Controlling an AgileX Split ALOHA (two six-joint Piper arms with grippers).
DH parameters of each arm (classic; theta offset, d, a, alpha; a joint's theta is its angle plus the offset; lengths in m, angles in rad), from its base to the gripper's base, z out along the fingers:
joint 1: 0 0.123 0 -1.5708
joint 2: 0.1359 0 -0.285 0
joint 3: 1.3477 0 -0.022 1.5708
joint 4: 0 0.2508 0 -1.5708
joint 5: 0 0 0.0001 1.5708
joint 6: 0 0.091 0 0
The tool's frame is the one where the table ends.
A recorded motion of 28 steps. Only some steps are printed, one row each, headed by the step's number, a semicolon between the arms.
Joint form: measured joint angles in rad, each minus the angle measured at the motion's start. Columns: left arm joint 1, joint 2, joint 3, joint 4, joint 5, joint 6; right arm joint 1, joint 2, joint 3, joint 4, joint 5, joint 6.
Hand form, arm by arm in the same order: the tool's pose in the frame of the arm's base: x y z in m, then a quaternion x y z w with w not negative. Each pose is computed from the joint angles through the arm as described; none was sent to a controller.
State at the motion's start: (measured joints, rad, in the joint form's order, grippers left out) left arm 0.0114 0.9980 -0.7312 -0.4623 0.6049 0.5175; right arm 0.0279 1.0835 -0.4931 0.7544 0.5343 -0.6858
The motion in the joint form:
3: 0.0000 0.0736 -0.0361 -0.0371 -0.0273 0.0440; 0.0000 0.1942 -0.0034 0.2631 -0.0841 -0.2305
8: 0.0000 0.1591 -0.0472 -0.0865 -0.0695 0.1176; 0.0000 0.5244 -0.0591 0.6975 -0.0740 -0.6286
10: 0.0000 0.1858 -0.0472 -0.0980 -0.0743 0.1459; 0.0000 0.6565 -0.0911 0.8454 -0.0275 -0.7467
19: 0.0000 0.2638 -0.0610 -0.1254 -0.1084 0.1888; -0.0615 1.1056 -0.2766 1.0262 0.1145 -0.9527
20: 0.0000 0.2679 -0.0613 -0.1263 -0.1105 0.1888; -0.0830 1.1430 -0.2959 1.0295 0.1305 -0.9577
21: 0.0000 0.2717 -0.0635 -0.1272 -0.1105 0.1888; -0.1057 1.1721 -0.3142 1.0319 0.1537 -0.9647
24: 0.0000 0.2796 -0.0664 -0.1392 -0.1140 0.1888; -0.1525 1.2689 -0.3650 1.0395 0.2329 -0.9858
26: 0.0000 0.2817 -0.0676 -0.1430 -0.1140 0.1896; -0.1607 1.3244 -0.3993 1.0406 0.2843 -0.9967
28: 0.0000 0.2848 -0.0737 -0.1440 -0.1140 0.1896; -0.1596 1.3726 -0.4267 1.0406 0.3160 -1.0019
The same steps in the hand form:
3: 0.2136 -0.0214 0.2978 0.10831 0.90141 -0.09136 0.40913; 0.2108 0.0397 0.1926 -0.04639 0.93471 0.19142 0.29585
8: 0.2322 -0.0216 0.2856 0.11632 0.90471 -0.09131 0.39953; 0.2503 0.0472 0.1397 -0.01572 0.94012 0.23730 0.24418
10: 0.2368 -0.0218 0.2798 0.12339 0.90734 -0.09065 0.39152; 0.2637 0.0516 0.1165 0.00307 0.93797 0.26570 0.22274
19: 0.2528 -0.0212 0.2672 0.12532 0.91227 -0.08840 0.37979; 0.3057 0.0436 0.0245 0.04492 0.93286 0.31877 0.16167
20: 0.2535 -0.0211 0.2664 0.12451 0.91273 -0.08845 0.37895; 0.3089 0.0380 0.0161 0.05603 0.93091 0.32406 0.15892
21: 0.2544 -0.0212 0.2661 0.12412 0.91301 -0.08888 0.37829; 0.3124 0.0323 0.0104 0.06471 0.92708 0.33244 0.16067
24: 0.2563 -0.0214 0.2654 0.11915 0.91331 -0.09253 0.37830; 0.3186 0.0222 -0.0099 0.08336 0.91414 0.36358 0.15876
26: 0.2568 -0.0215 0.2653 0.11815 0.91334 -0.09376 0.37822; 0.3222 0.0224 -0.0211 0.08377 0.90533 0.38544 0.15748
28: 0.2581 -0.0216 0.2663 0.11795 0.91275 -0.09392 0.37967; 0.3237 0.0244 -0.0321 0.08346 0.90019 0.39956 0.15181

